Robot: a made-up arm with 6 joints.
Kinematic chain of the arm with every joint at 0, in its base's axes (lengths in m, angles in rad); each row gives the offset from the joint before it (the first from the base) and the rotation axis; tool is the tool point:
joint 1: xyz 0 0 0.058 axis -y
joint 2: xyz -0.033 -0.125 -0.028 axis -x
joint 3: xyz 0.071 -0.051 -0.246 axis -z
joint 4: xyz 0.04 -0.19 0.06 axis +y
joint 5: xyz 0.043 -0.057 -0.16 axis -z
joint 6: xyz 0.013 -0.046 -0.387 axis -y
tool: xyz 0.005 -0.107 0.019
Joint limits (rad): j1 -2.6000..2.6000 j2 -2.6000..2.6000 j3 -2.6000..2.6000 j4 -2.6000..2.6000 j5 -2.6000..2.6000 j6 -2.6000..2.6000
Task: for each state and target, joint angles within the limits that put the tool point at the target. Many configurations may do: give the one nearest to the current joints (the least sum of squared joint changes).
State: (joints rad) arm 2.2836 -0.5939 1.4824 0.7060 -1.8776 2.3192
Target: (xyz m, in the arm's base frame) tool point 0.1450 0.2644 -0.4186
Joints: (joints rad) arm 1.6510 -0.8338 0.8856 1.6437 -1.6108 2.3281
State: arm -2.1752 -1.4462 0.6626 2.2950 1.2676 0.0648
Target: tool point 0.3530 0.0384 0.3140
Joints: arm -2.0492 -0.9634 1.1723 1.7055 1.5435 0.1083
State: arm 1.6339 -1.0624 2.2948 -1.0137 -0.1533 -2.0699
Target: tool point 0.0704 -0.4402 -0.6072
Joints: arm 1.1350 -0.5224 2.0188 -1.4946 -0.2826 -2.0731
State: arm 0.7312 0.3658 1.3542 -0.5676 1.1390 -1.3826
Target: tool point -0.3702 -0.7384 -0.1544
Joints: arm 0.6578 0.6465 1.7951 -1.5120 1.1434 -1.2927
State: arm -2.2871 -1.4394 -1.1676 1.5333 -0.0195 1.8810
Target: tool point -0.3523 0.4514 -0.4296
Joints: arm -1.5448 -1.6441 -1.6882 0.9653 -0.1691 1.9680
